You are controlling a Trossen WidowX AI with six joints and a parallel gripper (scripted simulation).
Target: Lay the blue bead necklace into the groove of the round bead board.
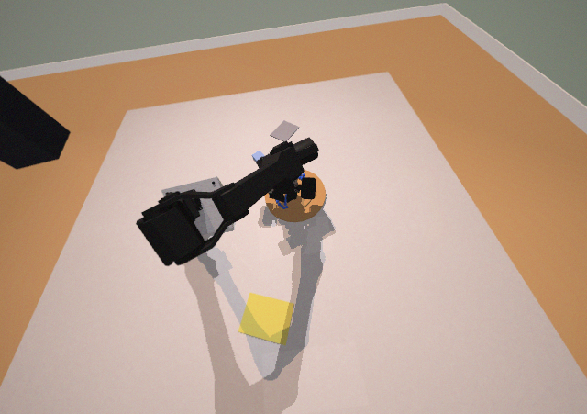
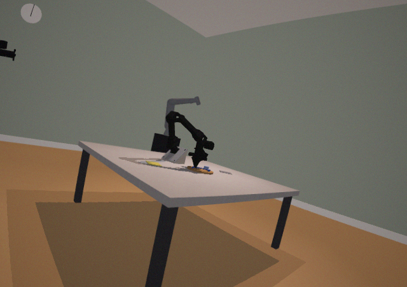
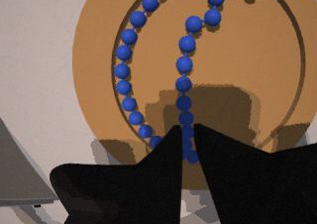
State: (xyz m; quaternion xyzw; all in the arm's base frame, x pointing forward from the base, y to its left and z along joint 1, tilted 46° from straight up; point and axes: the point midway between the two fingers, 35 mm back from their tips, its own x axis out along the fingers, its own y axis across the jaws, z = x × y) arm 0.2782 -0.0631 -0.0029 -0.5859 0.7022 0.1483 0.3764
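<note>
Now: the round bead board 3 cm ahead of my gripper tip, 2 cm to the left of it and 1 cm below it. Also, from my gripper tip: yellow square patch (13 cm behind, 30 cm to the right, 1 cm below); flat grey tile (7 cm ahead, 33 cm to the left, 1 cm below); light blue cube (5 cm behind, 22 cm to the left, 1 cm below).
</note>
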